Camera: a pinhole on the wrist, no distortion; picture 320 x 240 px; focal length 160.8 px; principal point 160.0 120.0 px. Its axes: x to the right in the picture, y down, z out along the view. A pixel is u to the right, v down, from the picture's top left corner.
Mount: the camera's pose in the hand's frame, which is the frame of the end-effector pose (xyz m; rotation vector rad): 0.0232 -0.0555 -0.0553 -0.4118 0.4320 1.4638
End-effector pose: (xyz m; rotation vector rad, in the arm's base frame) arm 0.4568 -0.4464 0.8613 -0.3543 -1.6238 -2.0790
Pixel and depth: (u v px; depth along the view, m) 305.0 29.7 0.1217
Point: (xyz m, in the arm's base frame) 0.4205 -0.4925 0.9887
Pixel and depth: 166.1 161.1 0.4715
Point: 0.6063 -0.1432 1.0883
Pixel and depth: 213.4 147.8 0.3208
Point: 0.5620 -0.3233 1.0683
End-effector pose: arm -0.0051 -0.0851 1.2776 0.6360 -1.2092 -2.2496
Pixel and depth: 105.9 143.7 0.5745
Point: -0.2731 0.2417 1.6216
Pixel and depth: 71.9 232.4 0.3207
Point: -0.0455 0.2436 1.4417
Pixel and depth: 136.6 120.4 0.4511
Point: -0.2267 0.0625 1.5567
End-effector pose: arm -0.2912 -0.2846 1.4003 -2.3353 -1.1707 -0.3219
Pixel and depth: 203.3 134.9 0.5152
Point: -0.0309 -0.2844 1.0249
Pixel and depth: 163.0 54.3 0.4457
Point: -0.0286 -0.0487 1.1632
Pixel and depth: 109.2 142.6 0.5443
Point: -0.2596 -0.0917 0.9311
